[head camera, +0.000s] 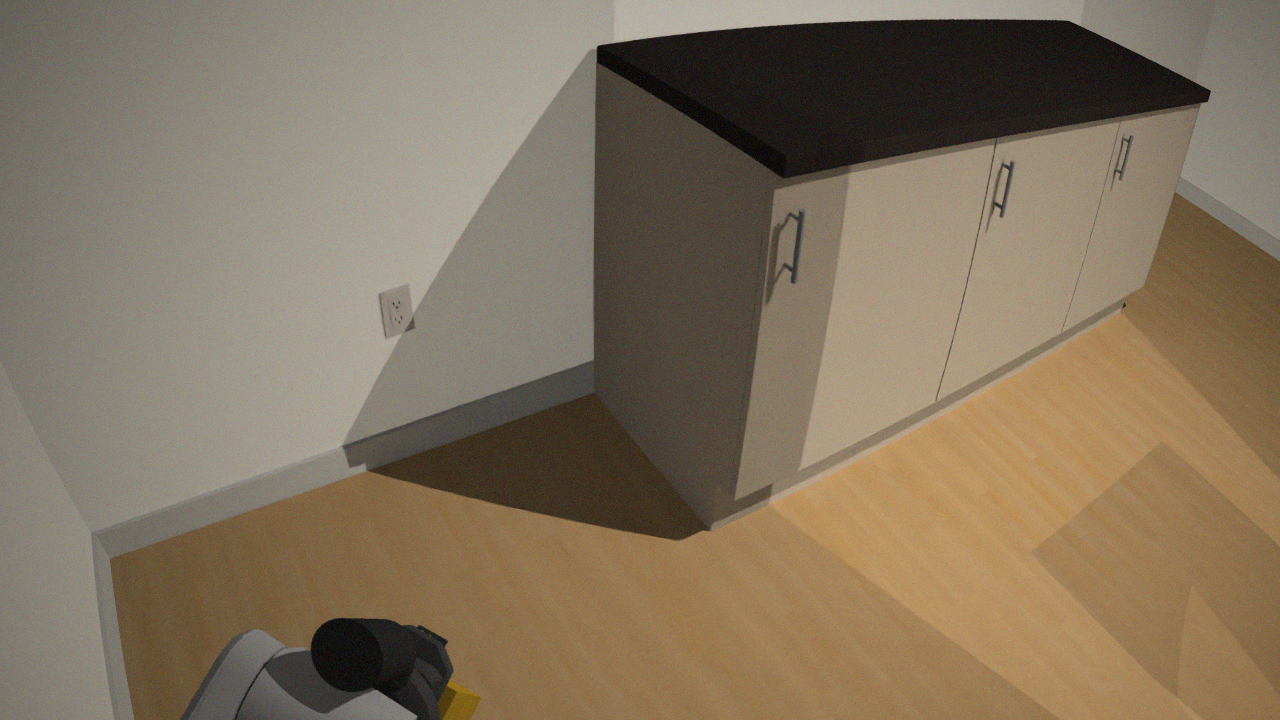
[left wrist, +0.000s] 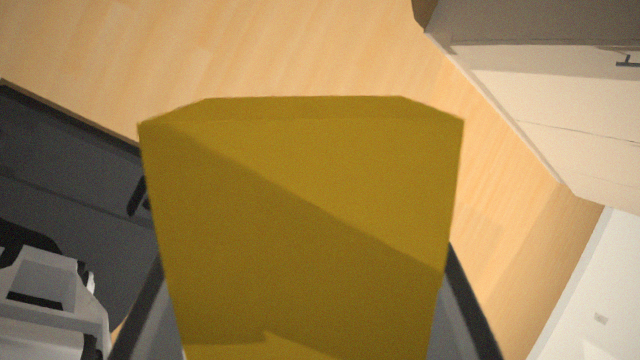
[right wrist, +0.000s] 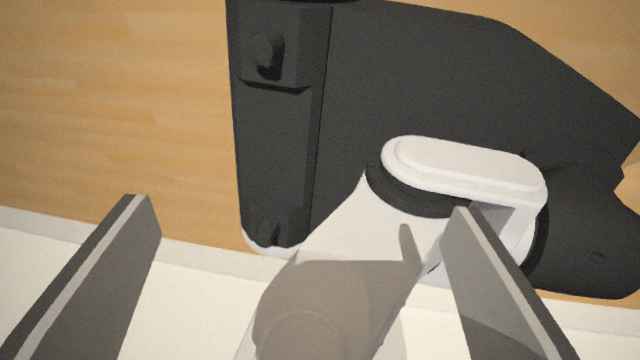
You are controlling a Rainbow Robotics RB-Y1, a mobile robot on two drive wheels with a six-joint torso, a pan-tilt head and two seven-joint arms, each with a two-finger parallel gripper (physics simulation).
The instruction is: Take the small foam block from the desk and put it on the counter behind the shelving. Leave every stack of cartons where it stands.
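Seen in the pictures: left gripper, fingertip midpoint: (left wrist: 307,220); right gripper, fingertip midpoint: (right wrist: 303,221); robot's base, link origin: (left wrist: 93,154).
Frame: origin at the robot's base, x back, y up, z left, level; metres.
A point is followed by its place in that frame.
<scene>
The small foam block (head camera: 459,701) {x -0.179, y 0.934, z -0.064 m} (left wrist: 305,215) {x -0.223, y 0.933, z -0.003 m} is yellow. It fills the middle of the left wrist view, and its edge shows at the bottom of the head view. My left gripper (left wrist: 305,300) is shut on it, with a finger on each side. The counter (head camera: 895,89) {x -1.058, y 0.911, z -1.185 m} has a dark top and pale cabinet doors and stands against the wall at the upper right of the head view, apart from the block. Its cabinet front (left wrist: 560,105) {x -0.896, y 0.427, z -1.145 m} also shows at the right of the left wrist view. My right gripper (right wrist: 303,221) {x 0.126, y 0.560, z -0.223 m} is open, with its fingers wide apart. The cartons, desk and shelving do not show.
A wall with an outlet (head camera: 396,309) {x -1.413, y 0.409, z -0.255 m} runs left of the counter, and another wall (head camera: 35,555) {x -0.991, y 0.406, z 0.636 m} stands at the far left. Wood floor (head camera: 537,608) {x -0.877, y 0.001, z -0.343 m} lies in front of the counter. The robot's dark base (right wrist: 425,90) {x 0.223, y 0.170, z -0.133 m} and a pale wall (right wrist: 200,310) {x -0.205, y 0.219, z 0.575 m} show in the right wrist view.
</scene>
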